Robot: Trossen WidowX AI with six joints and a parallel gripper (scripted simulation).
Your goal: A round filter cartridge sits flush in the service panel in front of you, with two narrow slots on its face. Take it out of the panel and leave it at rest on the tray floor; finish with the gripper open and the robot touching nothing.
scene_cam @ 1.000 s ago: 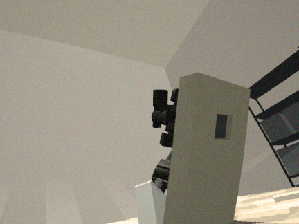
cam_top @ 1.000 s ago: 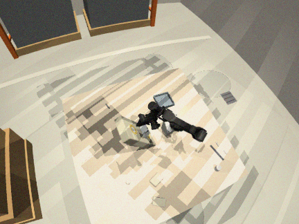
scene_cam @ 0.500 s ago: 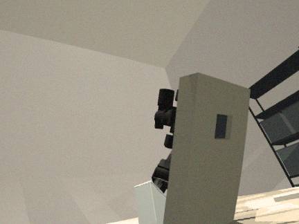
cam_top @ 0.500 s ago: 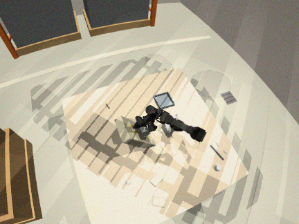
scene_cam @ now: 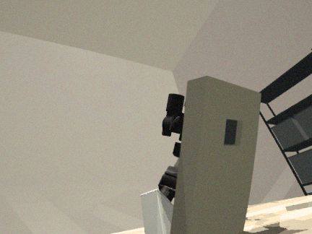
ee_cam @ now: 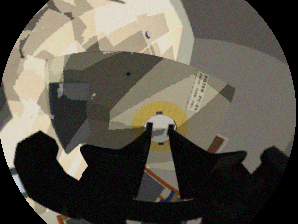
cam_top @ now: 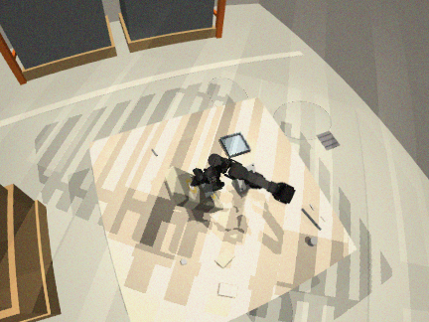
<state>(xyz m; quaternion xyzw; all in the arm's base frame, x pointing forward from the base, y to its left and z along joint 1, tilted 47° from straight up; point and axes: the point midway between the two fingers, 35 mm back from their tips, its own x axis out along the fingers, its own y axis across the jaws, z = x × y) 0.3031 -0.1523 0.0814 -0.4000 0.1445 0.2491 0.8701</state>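
The round white filter cartridge is 20 mm ahead of my gripper tip and 10 mm below it. Round my gripper tip: grey-blue tray (440 mm behind, 230 mm below, 220 mm to the right); then beige service panel block (90 mm below, 30 mm behind).
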